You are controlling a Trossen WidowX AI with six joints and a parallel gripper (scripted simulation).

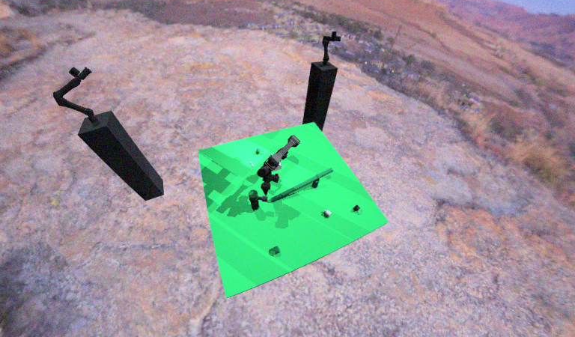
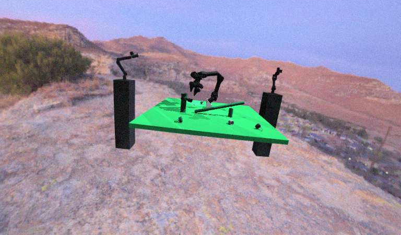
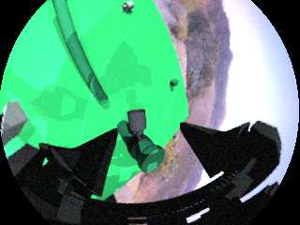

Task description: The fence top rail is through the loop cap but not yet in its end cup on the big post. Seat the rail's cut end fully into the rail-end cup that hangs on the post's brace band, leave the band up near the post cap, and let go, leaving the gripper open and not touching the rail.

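The rail-end cup is 70 mm below my gripper tip and 30 mm to the right of it. Also, from my gripper tip: short line post 440 mm to the left, 110 mm below.
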